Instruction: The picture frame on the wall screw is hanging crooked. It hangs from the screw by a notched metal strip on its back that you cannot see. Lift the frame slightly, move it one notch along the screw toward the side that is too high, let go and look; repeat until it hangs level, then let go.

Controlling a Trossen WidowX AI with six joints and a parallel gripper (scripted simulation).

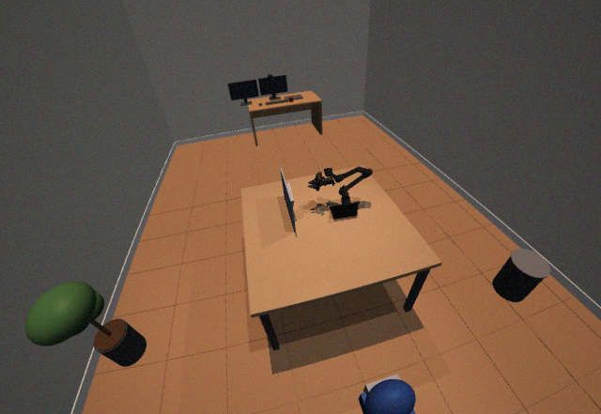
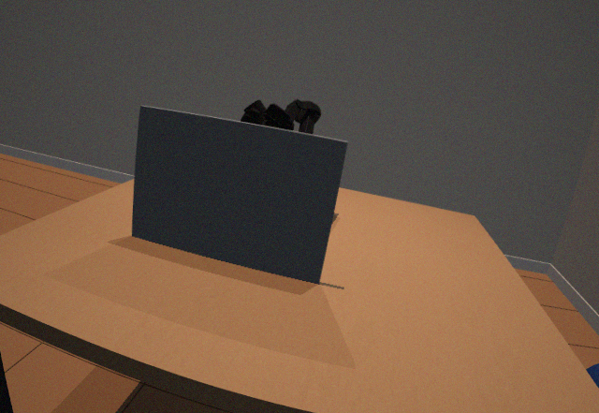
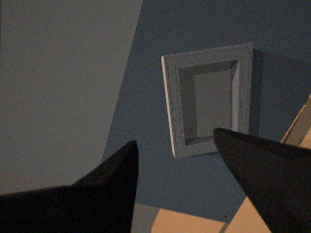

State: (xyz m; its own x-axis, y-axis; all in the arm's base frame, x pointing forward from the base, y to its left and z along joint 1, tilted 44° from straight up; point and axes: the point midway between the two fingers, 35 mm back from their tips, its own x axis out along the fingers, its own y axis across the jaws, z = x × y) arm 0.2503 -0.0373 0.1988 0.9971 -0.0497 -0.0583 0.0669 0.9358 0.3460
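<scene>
Now: gripper tip 160 mm short of the picture frame, 10 mm to the left of it and 80 mm above it. From my gripper tip the other things lie so: blue-grey wall panel (170 mm ahead, 10 mm to the left, 90 mm below).
</scene>
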